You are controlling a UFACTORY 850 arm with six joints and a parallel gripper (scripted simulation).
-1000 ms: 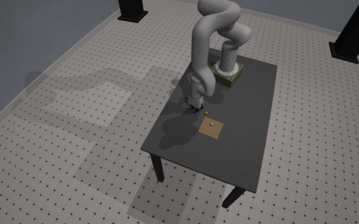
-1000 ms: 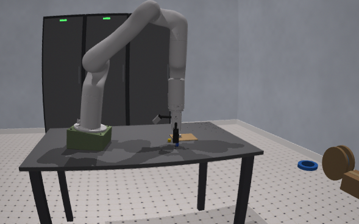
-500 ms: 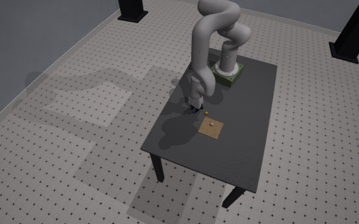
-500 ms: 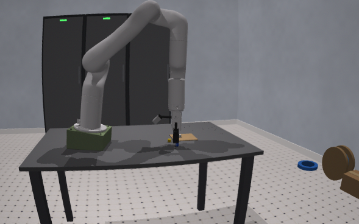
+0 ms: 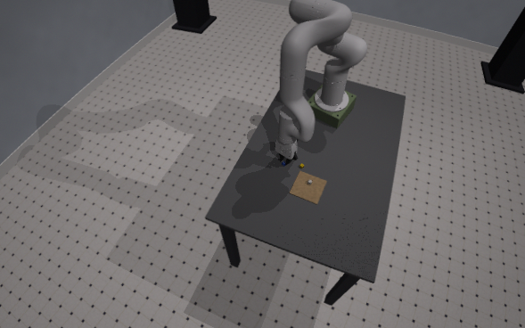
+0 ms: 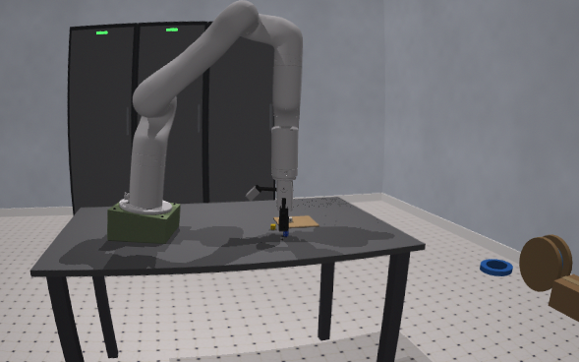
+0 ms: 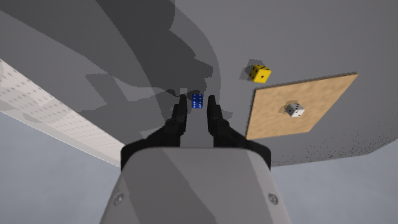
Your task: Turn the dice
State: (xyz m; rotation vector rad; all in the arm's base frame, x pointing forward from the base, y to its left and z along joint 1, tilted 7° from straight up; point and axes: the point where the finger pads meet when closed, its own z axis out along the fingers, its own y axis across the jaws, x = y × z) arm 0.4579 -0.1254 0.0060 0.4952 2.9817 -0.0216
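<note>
My hand is 10 mm short of the blue die and 30 mm above it. Also, from my hand: yellow die 10 mm behind, 80 mm to the left, 30 mm below; white die 70 mm ahead, 150 mm to the left, 30 mm below; tan mat 90 mm ahead, 150 mm to the left, 40 mm below.
</note>
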